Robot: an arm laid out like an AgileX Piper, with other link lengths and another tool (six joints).
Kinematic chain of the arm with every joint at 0, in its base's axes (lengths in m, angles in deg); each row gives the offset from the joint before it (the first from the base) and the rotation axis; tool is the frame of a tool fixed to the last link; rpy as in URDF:
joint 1: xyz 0 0 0.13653 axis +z
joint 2: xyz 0 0 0 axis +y
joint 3: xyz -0.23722 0 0.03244 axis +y
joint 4: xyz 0.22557 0 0.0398 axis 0.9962 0 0.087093
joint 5: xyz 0 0 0 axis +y
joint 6: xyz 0.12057 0 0.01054 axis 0.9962 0 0.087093
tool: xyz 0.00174 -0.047 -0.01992 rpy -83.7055 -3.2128 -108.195
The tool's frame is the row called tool.
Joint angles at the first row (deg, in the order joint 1, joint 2, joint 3, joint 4, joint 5, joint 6):
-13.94 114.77 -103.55 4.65 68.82 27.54
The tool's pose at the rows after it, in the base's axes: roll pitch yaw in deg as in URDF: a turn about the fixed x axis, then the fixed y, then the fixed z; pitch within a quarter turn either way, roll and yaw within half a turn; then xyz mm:
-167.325 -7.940 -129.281 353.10 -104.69 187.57
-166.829 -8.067 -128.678 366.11 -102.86 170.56
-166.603 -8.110 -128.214 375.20 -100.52 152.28
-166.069 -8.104 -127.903 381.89 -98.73 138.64
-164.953 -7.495 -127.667 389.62 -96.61 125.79
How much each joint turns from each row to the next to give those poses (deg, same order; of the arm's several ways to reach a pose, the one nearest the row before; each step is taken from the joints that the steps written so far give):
1.11 4.72 -3.34 -0.72 -1.77 0.02
0.81 3.59 -1.67 -0.32 -2.31 0.04
0.66 2.87 -0.28 -0.12 -2.76 0.02
0.53 2.05 -0.11 -0.22 -2.42 0.05
0.49 1.89 -0.11 0.11 -3.05 -0.10

